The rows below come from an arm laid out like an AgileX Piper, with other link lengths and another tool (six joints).
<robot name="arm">
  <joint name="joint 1" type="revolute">
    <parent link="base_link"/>
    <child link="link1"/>
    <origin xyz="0 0 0.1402" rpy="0 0 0"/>
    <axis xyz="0 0 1"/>
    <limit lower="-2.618" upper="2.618"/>
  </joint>
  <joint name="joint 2" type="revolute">
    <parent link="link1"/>
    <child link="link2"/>
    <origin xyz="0 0 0" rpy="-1.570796 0 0"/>
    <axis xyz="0 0 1"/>
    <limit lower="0" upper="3.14"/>
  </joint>
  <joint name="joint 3" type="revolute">
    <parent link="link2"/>
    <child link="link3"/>
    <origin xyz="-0.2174 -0.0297 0" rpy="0 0 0"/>
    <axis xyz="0 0 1"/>
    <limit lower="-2.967" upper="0"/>
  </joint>
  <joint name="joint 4" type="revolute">
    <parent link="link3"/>
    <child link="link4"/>
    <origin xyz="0.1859 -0.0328 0" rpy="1.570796 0 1.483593"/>
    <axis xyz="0 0 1"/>
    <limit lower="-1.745" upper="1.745"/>
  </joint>
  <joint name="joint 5" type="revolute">
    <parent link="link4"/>
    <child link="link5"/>
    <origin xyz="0 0 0" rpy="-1.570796 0 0"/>
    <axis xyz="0 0 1"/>
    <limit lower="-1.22" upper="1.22"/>
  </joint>
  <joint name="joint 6" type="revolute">
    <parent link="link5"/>
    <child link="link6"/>
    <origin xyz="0 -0.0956 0" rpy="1.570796 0 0"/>
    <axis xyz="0 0 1"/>
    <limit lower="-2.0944" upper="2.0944"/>
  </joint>
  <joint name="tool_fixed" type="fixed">
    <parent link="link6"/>
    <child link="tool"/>
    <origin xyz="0.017 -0.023 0.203" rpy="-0.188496 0 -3.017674"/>
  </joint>
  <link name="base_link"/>
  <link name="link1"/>
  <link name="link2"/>
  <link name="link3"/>
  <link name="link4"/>
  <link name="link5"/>
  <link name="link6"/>
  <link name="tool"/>
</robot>
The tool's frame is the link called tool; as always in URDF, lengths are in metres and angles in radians.
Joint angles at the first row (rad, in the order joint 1, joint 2, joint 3, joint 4, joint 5, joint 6):
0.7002, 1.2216, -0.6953, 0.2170, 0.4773, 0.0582
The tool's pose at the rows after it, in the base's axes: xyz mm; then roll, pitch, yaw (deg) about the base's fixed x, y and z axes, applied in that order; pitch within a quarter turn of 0, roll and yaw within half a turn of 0:
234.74 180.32 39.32 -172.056 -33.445 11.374
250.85 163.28 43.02 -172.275 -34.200 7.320
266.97 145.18 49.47 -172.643 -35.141 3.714
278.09 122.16 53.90 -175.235 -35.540 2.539
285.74 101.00 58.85 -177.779 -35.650 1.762
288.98 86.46 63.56 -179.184 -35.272 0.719
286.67 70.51 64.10 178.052 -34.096 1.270
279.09 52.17 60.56 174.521 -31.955 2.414
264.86 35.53 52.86 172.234 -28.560 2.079
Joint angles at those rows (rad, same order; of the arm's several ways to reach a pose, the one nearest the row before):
0.6592, 1.2216, -0.6957, 0.1218, 0.4773, 0.1484
0.5910, 1.2216, -0.7066, 0.1005, 0.4770, 0.1657
0.5181, 1.2216, -0.7306, 0.0866, 0.4887, 0.1661
0.4537, 1.2216, -0.7619, 0.0461, 0.5292, 0.1662
0.3994, 1.2216, -0.7973, 0.0101, 0.5765, 0.1648
0.3610, 1.2216, -0.8329, -0.0066, 0.6254, 0.1640
0.3353, 1.2216, -0.8595, -0.0384, 0.6842, 0.1638
0.3143, 1.2216, -0.8743, -0.0769, 0.7497, 0.1628
0.2896, 1.2216, -0.8765, -0.0939, 0.8184, 0.1628

